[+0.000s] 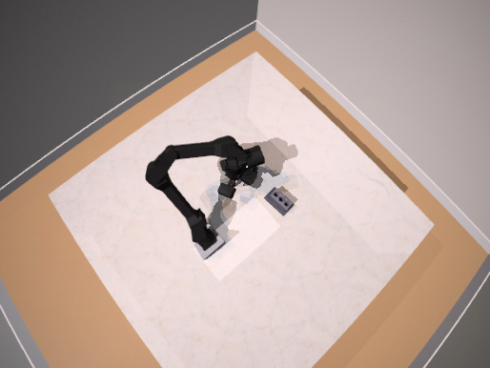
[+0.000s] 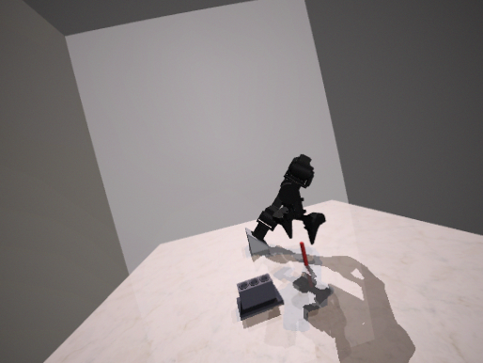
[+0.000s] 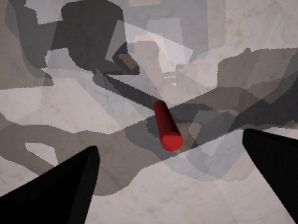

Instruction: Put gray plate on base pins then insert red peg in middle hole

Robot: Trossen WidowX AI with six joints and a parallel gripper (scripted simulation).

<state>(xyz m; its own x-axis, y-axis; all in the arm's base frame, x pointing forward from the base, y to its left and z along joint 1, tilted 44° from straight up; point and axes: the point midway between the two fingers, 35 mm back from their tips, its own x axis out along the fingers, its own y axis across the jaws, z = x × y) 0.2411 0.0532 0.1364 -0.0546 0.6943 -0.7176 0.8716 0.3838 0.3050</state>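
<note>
My gripper tip is 5 cm above the red peg. Also, from my gripper tip: dark base 18 cm to the right, 11 cm ahead, 8 cm below; then gray plate 18 cm to the right, 11 cm ahead, 4 cm below.
</note>
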